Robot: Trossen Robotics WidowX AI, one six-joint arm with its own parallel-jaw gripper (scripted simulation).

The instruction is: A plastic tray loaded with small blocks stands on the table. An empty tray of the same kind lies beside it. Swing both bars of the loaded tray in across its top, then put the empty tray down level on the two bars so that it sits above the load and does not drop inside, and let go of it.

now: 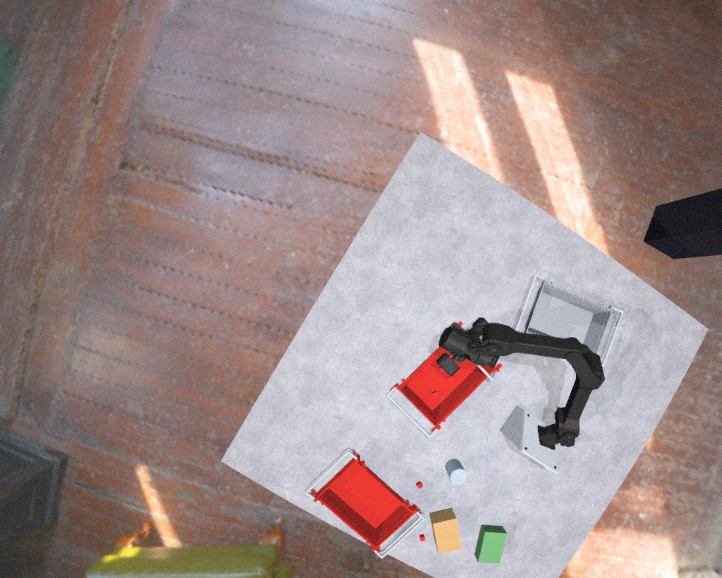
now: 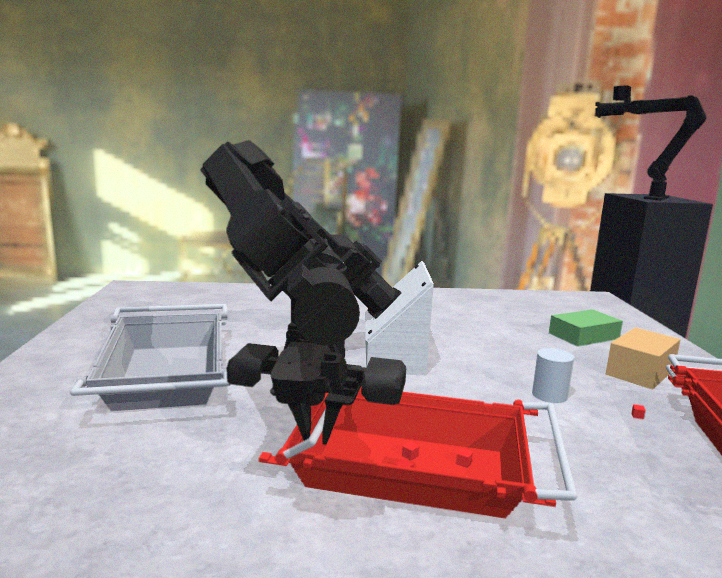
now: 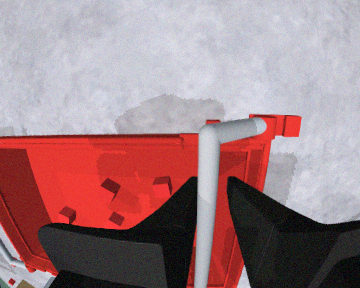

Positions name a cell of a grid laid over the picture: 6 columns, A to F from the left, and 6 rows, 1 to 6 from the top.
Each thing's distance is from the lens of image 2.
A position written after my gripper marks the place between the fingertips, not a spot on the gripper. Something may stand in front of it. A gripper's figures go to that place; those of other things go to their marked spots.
my gripper (image 2: C5): 0.66 m
grey tray (image 2: B4): 1.03 m
tan box (image 2: F4): 1.06 m
